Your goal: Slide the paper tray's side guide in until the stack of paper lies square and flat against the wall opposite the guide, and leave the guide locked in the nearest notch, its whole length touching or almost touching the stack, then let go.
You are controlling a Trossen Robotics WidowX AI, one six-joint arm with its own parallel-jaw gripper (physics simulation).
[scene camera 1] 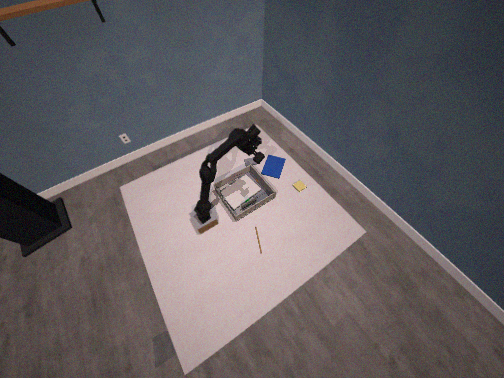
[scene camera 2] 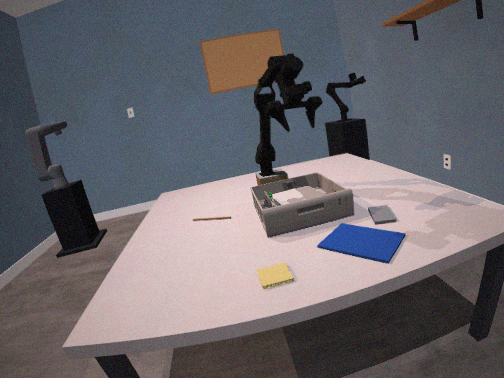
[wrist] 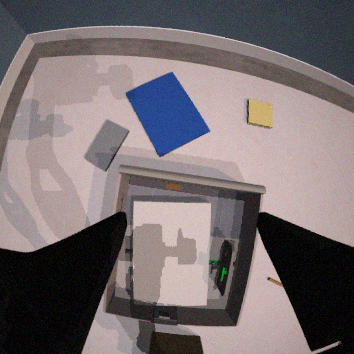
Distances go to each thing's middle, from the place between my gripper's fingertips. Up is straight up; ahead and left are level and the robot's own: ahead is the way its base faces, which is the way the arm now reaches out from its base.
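There's a small grey block (wrist: 105,145) that's 31 cm below my hand, 14 cm ahead of it and 19 cm to the left of it. The blue book (scene camera 2: 379,245) is also 31 cm below my hand, but 3 cm to the left of it and 24 cm ahead. Then the white paper stack (scene camera 1: 236,194), that's 28 cm below my hand, 1 cm to the left of it and 13 cm behind it.
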